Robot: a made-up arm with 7 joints.
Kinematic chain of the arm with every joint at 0, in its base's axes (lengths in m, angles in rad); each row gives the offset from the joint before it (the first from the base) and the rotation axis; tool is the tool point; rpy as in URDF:
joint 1: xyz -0.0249 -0.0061 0.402 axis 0 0.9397 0.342
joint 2: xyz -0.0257 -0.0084 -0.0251 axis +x
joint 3: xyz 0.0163 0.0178 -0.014 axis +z
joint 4: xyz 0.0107 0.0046 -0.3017 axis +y
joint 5: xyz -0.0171 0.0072 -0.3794 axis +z
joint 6: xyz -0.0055 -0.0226 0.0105 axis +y
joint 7: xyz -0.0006 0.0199 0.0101 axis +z
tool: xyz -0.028 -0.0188 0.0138 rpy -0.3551 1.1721 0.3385
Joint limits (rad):
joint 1: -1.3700..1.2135
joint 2: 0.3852..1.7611
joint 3: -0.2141..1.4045
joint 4: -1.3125..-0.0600
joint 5: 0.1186..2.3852
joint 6: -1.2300..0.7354
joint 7: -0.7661..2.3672
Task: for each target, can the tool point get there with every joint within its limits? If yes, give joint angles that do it. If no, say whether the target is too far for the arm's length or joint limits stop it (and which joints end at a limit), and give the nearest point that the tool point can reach.
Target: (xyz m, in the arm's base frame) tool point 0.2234 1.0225 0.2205
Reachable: no: too far | nearest point 0.1428 0.6732 0.2738 | short by 0.362 m
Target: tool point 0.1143 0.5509 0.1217
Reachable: yes | joints 0.1024 1.1201 0.0497 -0.5080 1.4931 -0.2532 1.0930
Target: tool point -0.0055 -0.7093 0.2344
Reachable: no: joint limits stop it (at a limit: joint 1, joint 2, joint 3, joint 4) | nearest point 0.4570 -0.1712 0.6007 | short by 0.799 m
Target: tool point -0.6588 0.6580 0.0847
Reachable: no: too far | nearest point -0.4993 0.4837 0.1620 | short by 0.249 m
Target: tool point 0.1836 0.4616 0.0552
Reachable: yes | joints 0.0196 0.8978 0.0694 -0.6851 1.9314 -0.8560 1.8412
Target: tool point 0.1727 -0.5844 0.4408
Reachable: no: joint limits stop it (at a limit: joint 1, joint 2, joint 3, joint 4) | nearest point 0.4583 -0.1755 0.6068 | short by 0.526 m
